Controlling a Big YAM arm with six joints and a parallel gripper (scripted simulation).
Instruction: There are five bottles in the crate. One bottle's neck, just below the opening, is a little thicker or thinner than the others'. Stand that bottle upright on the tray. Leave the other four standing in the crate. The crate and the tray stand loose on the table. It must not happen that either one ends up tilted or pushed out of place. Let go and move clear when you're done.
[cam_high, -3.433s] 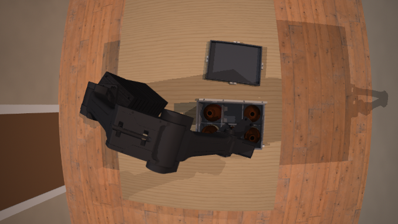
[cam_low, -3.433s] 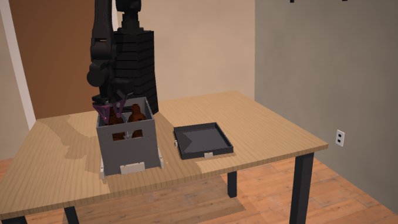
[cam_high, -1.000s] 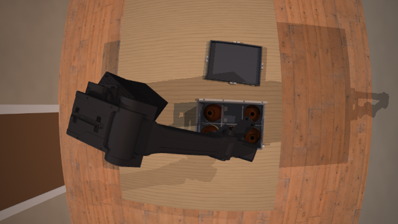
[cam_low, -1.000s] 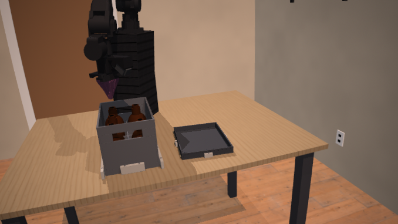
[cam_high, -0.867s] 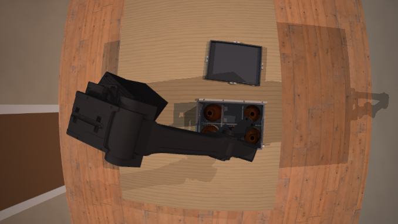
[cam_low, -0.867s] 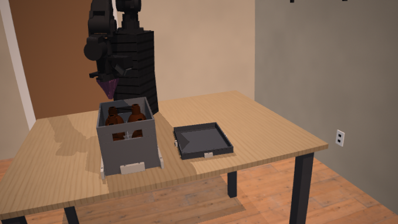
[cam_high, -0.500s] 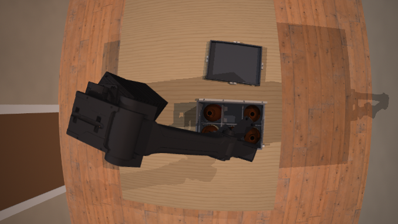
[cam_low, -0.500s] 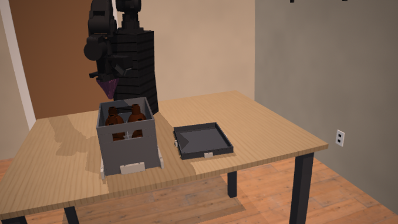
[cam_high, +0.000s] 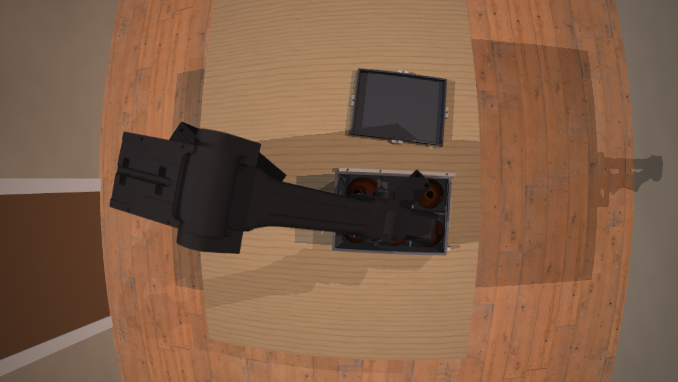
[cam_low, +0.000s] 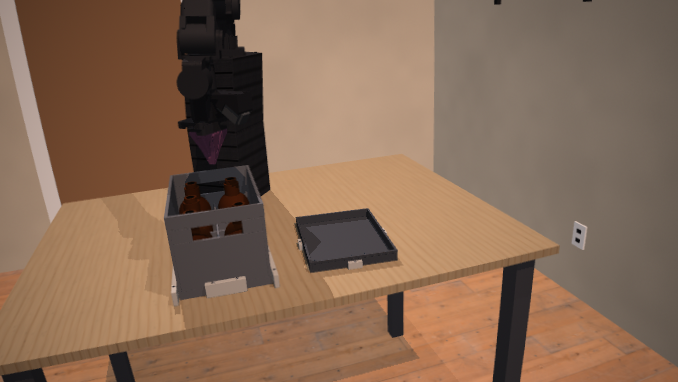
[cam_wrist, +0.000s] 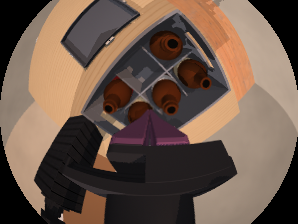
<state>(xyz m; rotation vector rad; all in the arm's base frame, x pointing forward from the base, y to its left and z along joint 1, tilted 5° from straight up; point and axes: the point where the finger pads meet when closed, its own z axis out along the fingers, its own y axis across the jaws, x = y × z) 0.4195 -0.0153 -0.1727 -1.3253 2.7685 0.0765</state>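
The grey crate is 15 cm below my hand and 1 cm to the right of it. Round my hand: dark tray 27 cm to the left, 22 cm below, 2 cm behind.
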